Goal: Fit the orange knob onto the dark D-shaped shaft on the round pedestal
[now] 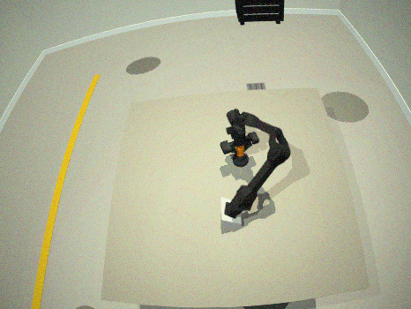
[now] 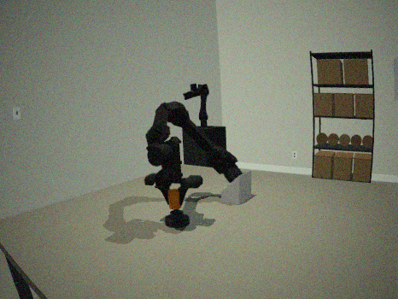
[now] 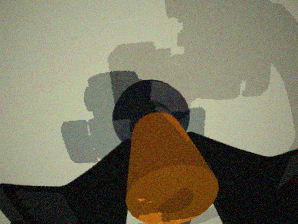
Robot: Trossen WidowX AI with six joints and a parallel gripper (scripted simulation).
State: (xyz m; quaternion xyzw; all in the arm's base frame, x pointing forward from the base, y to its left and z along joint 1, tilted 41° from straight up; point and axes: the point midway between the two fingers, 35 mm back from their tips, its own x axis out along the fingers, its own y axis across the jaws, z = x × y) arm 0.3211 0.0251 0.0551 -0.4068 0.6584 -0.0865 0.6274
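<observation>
Now: the orange knob 2 cm above my gripper tip. From my gripper tip the other things lie so: dark round pedestal (4 cm below).
</observation>
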